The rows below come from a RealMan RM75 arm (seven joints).
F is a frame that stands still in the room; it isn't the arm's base.
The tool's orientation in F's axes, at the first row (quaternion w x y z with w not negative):
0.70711, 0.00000, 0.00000, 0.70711
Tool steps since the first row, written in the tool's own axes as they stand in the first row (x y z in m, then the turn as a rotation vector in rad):
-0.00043, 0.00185, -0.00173, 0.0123, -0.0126, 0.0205
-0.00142, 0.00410, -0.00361, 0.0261, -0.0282, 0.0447
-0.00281, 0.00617, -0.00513, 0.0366, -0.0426, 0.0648
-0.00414, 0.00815, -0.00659, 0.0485, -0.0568, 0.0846
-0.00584, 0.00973, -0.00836, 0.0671, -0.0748, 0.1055
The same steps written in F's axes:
-0.00185, -0.00043, -0.00173, 0.0126, 0.0123, 0.0205
-0.00410, -0.00142, -0.00361, 0.0282, 0.0261, 0.0447
-0.00617, -0.00281, -0.00513, 0.0426, 0.0366, 0.0648
-0.00815, -0.00414, -0.00659, 0.0568, 0.0485, 0.0846
-0.00973, -0.00584, -0.00836, 0.0748, 0.0671, 0.1055

